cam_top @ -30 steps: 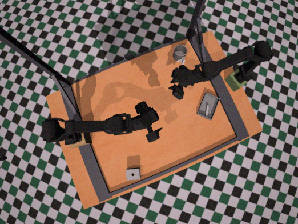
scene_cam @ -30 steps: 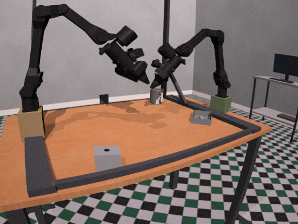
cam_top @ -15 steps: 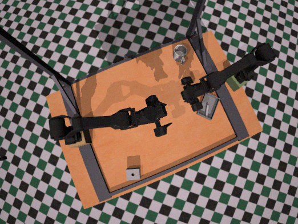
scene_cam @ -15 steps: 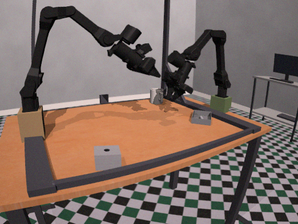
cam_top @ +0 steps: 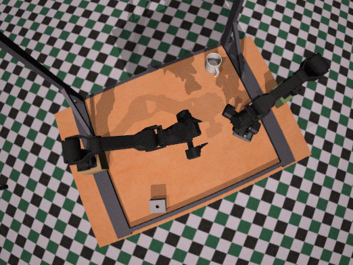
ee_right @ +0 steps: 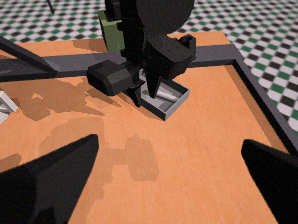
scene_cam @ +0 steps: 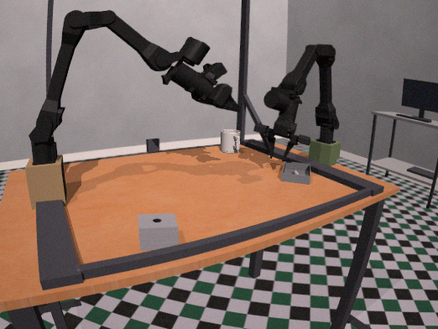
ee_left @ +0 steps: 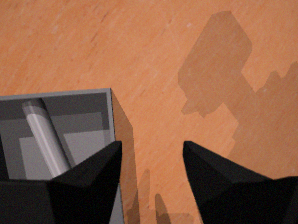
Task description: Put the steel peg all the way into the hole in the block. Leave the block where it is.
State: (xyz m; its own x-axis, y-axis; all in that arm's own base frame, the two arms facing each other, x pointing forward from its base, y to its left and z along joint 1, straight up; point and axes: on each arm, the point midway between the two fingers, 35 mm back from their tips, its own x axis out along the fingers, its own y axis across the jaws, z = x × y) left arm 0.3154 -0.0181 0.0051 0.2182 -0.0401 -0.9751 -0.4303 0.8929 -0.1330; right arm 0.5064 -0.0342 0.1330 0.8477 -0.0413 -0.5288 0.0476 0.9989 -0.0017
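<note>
My left hand is 20 mm short of the grey tray, 70 mm to the right of it and 80 mm above it. The rest, counted from my left hand: grey block (240 mm ahead, 500 mm to the right, 50 mm below).
</note>
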